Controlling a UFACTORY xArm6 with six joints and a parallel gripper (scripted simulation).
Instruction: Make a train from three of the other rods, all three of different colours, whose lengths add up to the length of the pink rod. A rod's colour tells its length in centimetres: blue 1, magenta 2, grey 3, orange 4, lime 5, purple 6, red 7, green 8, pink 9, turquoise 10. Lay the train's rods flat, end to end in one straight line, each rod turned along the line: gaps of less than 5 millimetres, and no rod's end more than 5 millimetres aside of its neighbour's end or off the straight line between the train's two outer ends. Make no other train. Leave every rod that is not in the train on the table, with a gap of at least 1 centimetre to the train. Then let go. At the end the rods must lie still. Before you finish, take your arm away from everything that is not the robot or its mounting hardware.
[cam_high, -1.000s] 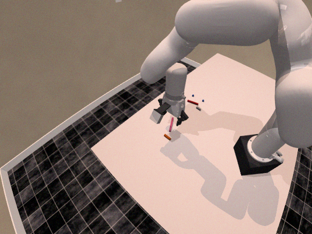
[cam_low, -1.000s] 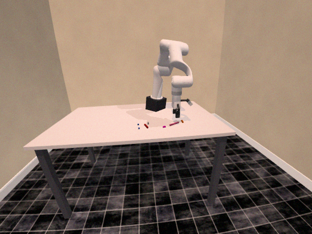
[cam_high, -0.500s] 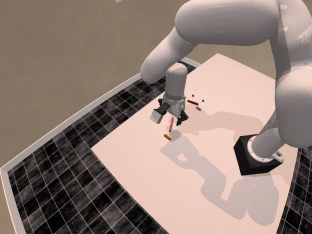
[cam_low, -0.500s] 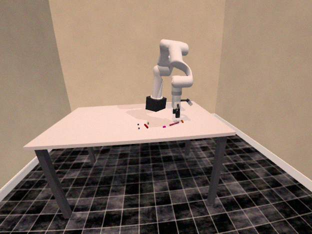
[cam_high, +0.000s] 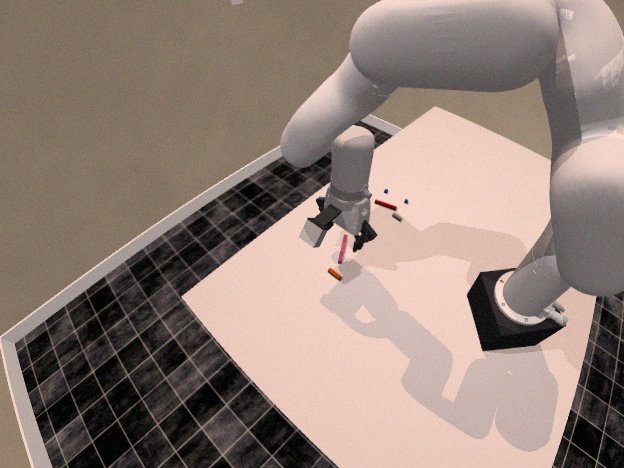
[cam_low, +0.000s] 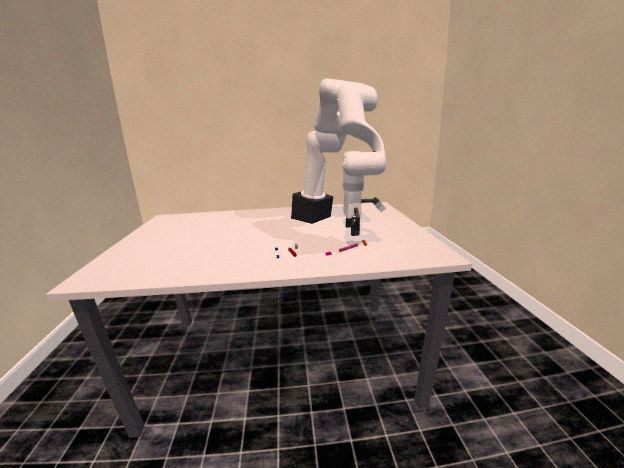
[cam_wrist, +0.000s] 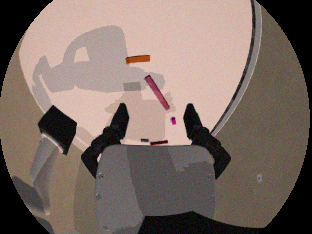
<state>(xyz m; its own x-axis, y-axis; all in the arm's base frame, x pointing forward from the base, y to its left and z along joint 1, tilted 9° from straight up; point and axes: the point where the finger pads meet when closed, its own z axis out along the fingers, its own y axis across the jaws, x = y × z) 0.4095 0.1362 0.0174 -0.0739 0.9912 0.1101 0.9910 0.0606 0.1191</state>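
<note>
The magenta rod lies 6 cm ahead of my hand, 10 cm to the right of it and 7 cm below it. From my hand the other things lie so: orange rod: 4 cm behind, 6 cm to the left, 7 cm below; grey rod: 3 cm behind, 22 cm to the right, 7 cm below; pink rod: 1 cm ahead, 1 cm to the right, 7 cm below.
</note>
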